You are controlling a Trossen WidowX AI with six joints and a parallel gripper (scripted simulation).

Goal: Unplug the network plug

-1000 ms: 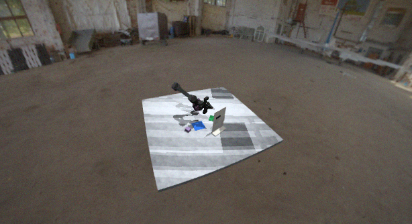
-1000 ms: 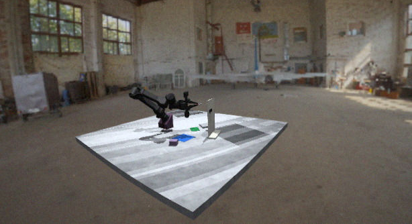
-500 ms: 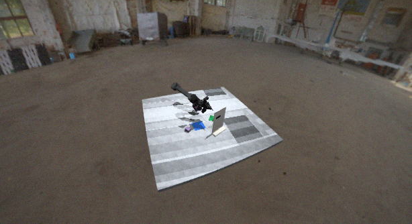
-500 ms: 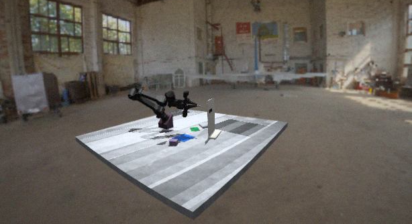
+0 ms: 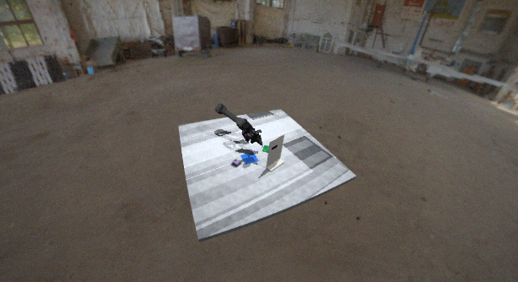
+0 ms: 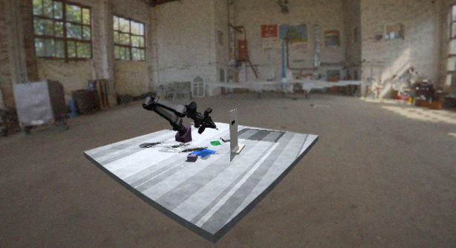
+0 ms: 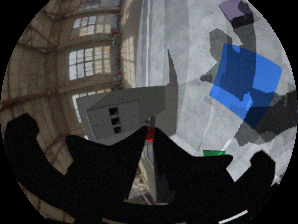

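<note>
The blue flat patch is 150 mm below my gripper tip, 90 mm to the right of it and 40 mm behind it. The rest, counted from my gripper tip: small green patch: 150 mm below, 110 mm to the left, 110 mm behind; small dark purple block: 210 mm to the right, 140 mm below; grey upright panel: 90 mm ahead, 70 mm to the left, 30 mm below.
</note>
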